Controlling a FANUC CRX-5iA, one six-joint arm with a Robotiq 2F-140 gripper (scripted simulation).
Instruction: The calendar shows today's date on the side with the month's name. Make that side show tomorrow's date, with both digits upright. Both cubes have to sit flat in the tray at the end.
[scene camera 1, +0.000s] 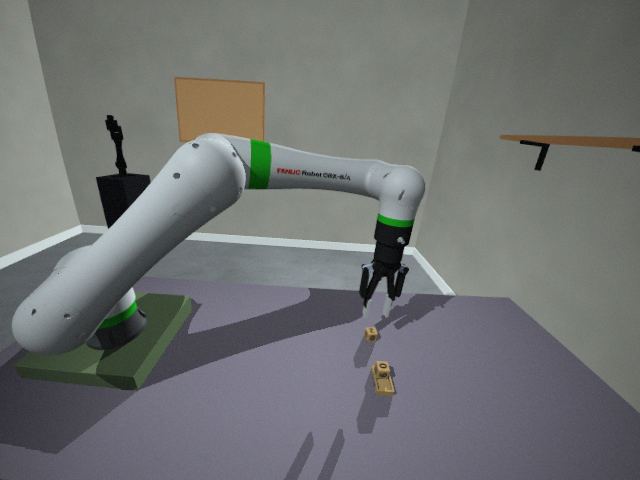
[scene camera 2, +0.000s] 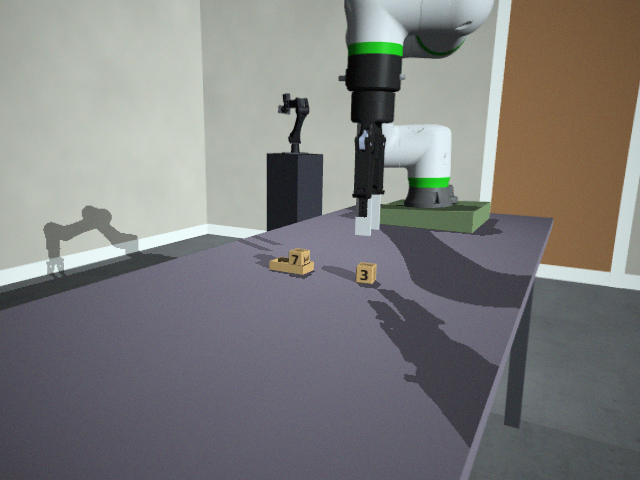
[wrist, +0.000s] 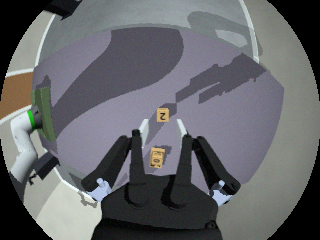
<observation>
In view: the gripper (scene camera 2: 367, 231).
The gripper is seen too in scene camera 1 (scene camera 1: 375, 315) and in the wrist view (wrist: 162, 125).
</observation>
